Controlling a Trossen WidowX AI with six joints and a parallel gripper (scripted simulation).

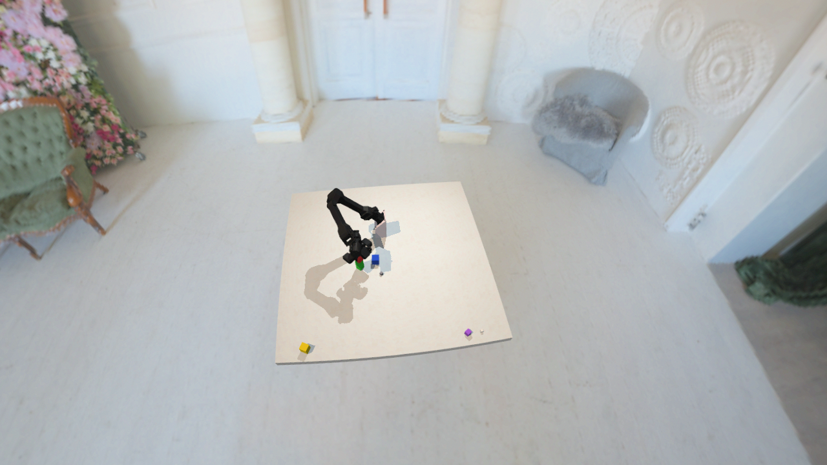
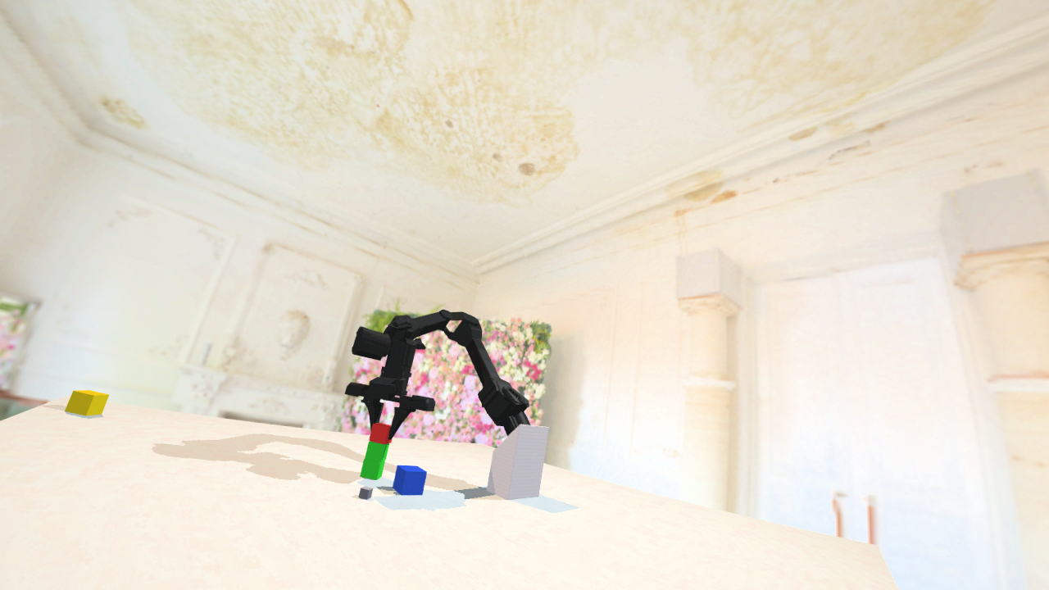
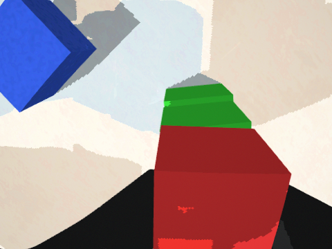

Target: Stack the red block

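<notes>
Now: the red block 10 mm above my gripper tip. From my gripper tip the other things lie so: yellow cube (500 mm ahead, 350 mm to the right, 60 mm below); blue block (100 mm to the left, 60 mm below, 20 mm behind); small grey cube (120 mm to the left, 70 mm below, 70 mm ahead).
</notes>
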